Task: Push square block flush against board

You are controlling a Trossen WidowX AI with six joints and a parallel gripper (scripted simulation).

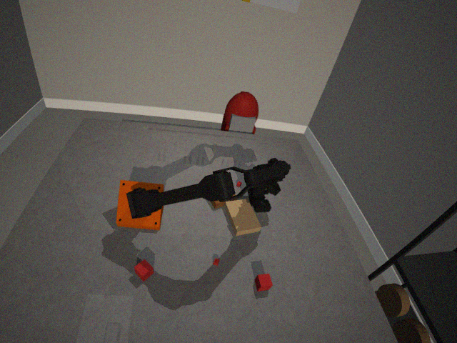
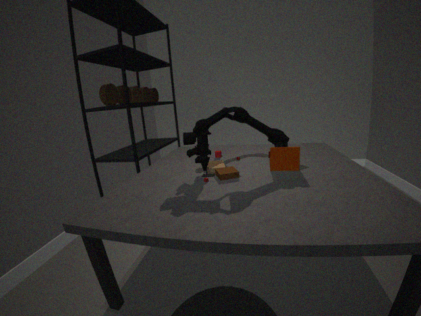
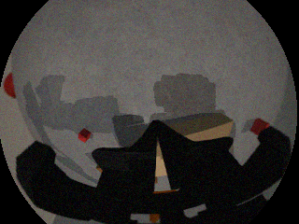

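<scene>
Right now my gripper tip is 7 cm to the left of the board and 5 cm past it. The rest, counted from my gripper tip: square block (13 cm behind, 4 cm to the left).
</scene>
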